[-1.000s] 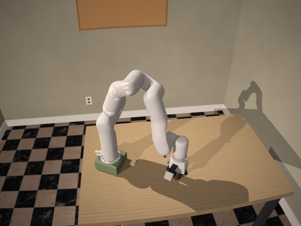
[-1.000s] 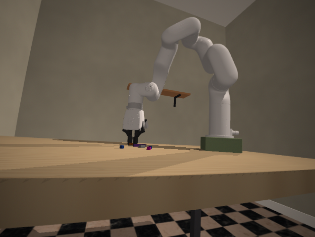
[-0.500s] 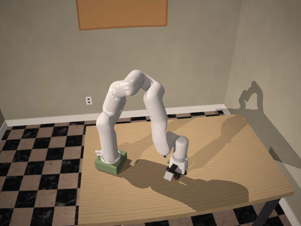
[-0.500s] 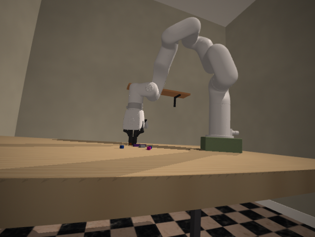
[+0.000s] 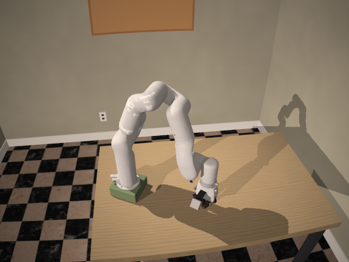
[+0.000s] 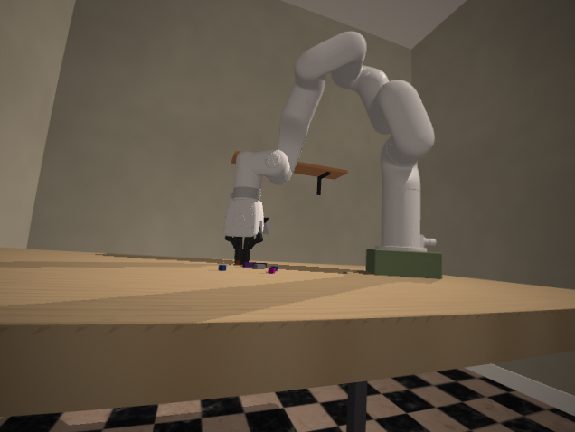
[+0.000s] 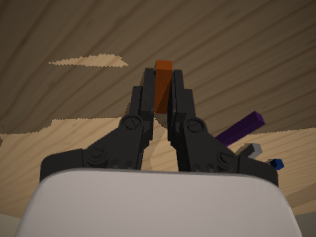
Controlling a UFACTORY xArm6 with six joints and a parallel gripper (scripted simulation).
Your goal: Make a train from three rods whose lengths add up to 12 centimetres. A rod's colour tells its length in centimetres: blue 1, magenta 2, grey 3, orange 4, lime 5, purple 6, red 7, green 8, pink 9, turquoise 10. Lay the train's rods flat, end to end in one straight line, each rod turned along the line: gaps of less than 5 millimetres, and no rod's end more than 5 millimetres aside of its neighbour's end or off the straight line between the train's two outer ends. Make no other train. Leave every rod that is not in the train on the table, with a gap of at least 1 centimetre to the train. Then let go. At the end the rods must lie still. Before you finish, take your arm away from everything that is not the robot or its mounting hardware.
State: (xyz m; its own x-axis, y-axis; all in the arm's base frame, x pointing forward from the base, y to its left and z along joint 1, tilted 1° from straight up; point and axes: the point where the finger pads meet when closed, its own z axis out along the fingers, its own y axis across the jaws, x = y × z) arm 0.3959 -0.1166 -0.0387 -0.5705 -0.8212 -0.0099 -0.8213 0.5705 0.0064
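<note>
Right now my hand is 5 cm past the magenta rod, 22 cm to the right of it and 2 cm above it. Also, from my hand: grey rod: 3 cm behind, 13 cm to the left, 2 cm below; orange rod: 2 cm below; purple rod: 3 cm behind, 8 cm to the left, 2 cm below.
</note>
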